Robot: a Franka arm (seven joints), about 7 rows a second.
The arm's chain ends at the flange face. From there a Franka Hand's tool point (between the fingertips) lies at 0.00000 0.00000 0.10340 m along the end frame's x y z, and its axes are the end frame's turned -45 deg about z.
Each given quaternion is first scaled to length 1.
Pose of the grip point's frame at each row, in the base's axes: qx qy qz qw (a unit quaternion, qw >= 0); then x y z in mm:
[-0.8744 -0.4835 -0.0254 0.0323 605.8 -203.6 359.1]
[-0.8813 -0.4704 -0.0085 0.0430 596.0 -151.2 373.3]
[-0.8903 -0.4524 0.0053 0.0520 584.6 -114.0 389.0]
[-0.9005 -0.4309 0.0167 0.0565 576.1 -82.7 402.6]
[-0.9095 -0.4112 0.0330 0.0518 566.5 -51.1 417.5]
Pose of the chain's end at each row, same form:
[-0.9928 -0.1121 -0.0111 0.0396 604.4 -212.0 462.2]
[-0.9943 -0.0973 0.0086 0.0430 598.6 -159.9 476.3]
[-0.9956 -0.0773 0.0248 0.0460 590.4 -123.1 491.8]
[-0.9968 -0.0535 0.0370 0.0458 584.2 -91.7 505.3]
[-0.9976 -0.0318 0.0503 0.0352 577.1 -58.0 520.1]

